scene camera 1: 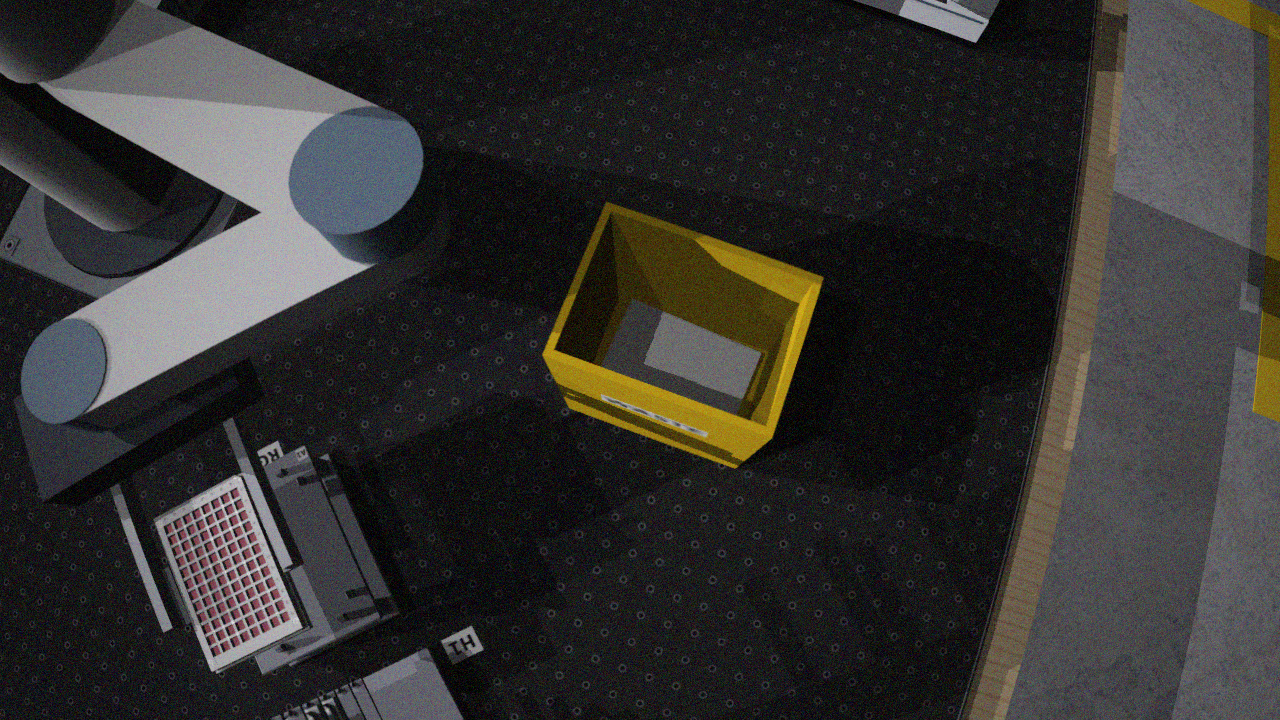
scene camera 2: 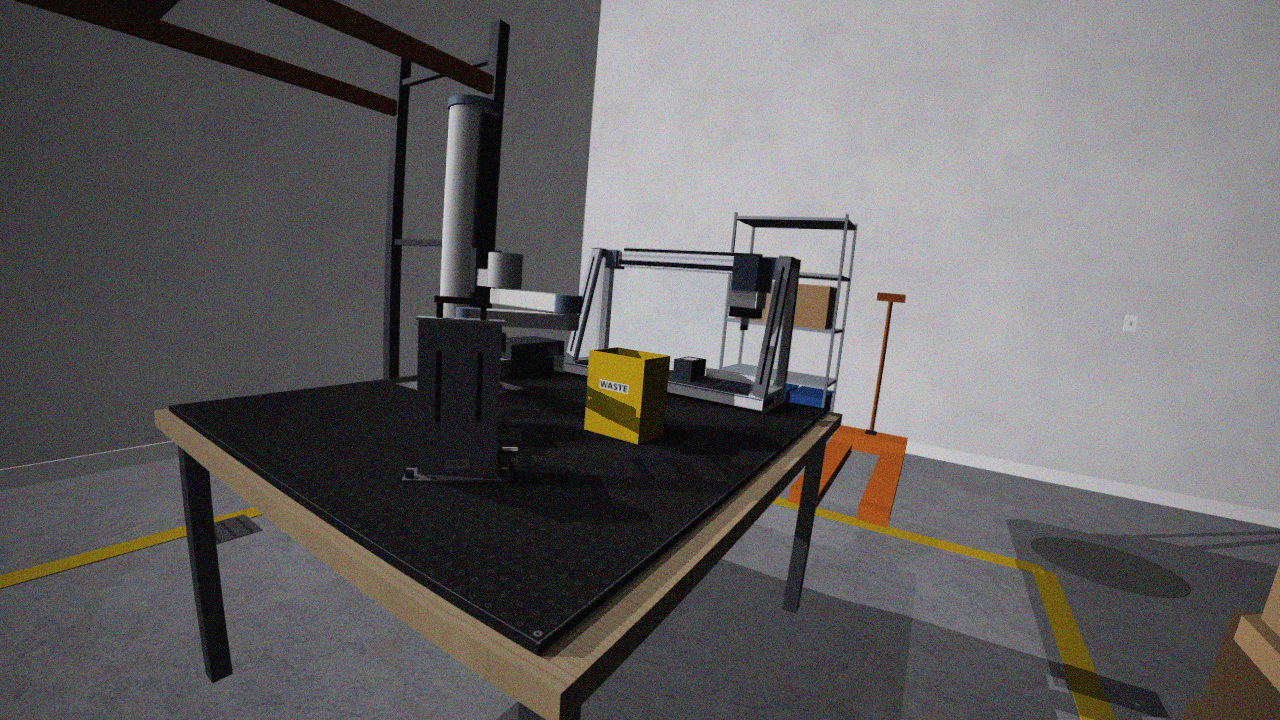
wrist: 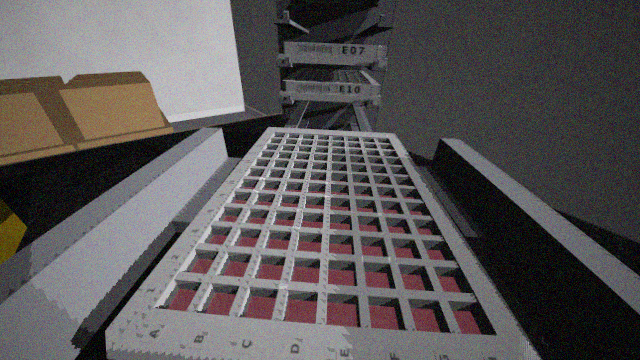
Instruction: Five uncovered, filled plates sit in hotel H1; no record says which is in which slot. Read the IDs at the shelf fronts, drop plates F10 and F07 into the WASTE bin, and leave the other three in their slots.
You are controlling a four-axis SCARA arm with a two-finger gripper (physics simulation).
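Frame: origin at the arm's base, x down, y left, z ahead, level; millimetres.
Where they show: gripper, fingertip midpoint: [scene camera 1: 233, 598] [wrist: 329, 152]; arm's base, origin of the base link: [scene camera 1: 143, 178].
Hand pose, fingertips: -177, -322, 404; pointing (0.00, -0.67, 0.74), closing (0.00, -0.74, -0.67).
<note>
Things, the pixels of their top centre, and the offset from my fingertips, as dx, dy, dz. "*": a spot on its surface instead.
- white plate with dark red wells, middle of its top: [wrist: 328, 181] [scene camera 1: 224, 572] +3, +14, -16
- plate marked E07, middle of its top: [wrist: 333, 44] -46, -107, +117
- plate marked E10, middle of its top: [wrist: 331, 74] -18, -107, +117
- yellow WASTE bin, middle of its top: [scene camera 1: 686, 314] [scene camera 2: 630, 353] -36, +296, +242
- Hotel H1, surface spot: [scene camera 1: 407, 687] * +156, -50, +111
- dark tower, surface spot: [scene camera 2: 460, 385] * -4, -169, +188
My gripper [scene camera 1: 228, 597] [wrist: 329, 152] is shut on a white plate with dark red wells [scene camera 1: 234, 573] [wrist: 327, 230], held level between the long fingers beside the rack's label H1. The held plate's ID does not show. In the wrist view, a plate marked E07 [wrist: 332, 52] sits above a plate marked E10 [wrist: 330, 91] in a slotted rack. Above E07, shelf brackets show with no plate front. The yellow WASTE bin [scene camera 1: 657, 431] [scene camera 2: 613, 407] stands upright and open-topped, apart from the gripper. Gripper and held plate are hidden in scene camera 2.
Hotel H1 [scene camera 1: 407, 687] is partly in view at the bottom of scene camera 1. A grey stand [scene camera 1: 335, 541] is beside the held plate. A dark tower [scene camera 2: 460, 385] stands on the table near the bin. A gantry frame [scene camera 2: 783, 331] stands behind the bin.
</note>
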